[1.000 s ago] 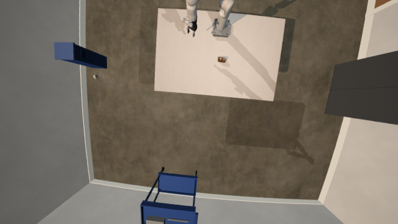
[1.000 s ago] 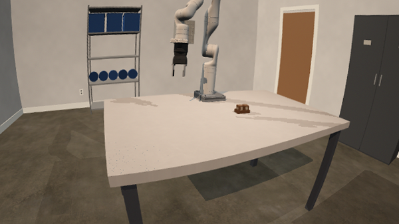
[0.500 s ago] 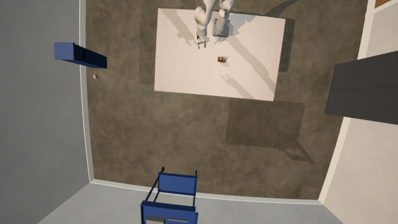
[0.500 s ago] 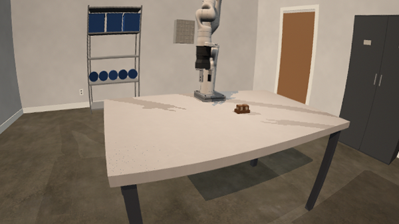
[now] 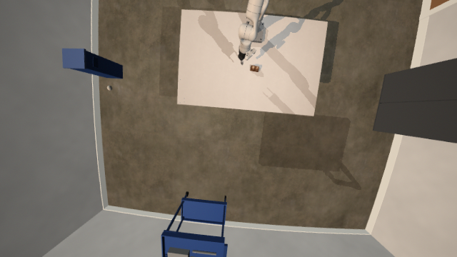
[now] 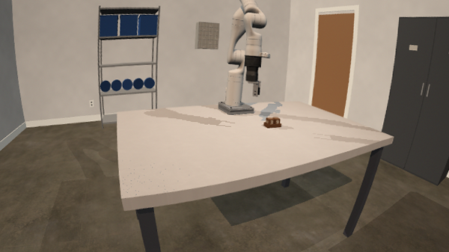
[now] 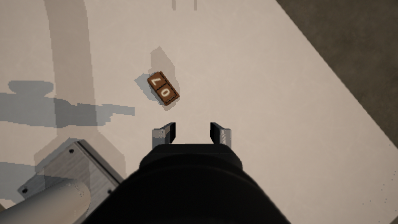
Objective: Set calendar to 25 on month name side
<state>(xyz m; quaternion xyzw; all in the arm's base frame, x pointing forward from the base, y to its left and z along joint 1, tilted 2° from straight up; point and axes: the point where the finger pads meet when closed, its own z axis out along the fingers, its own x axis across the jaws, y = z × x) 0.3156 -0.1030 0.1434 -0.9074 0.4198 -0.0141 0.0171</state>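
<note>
The brown cube lies 1 cm ahead of my hand, 9 cm to the left of it and 15 cm below it. From my hand the other things lie so: tray (1 cm ahead, 11 cm to the left, 17 cm below).
</note>
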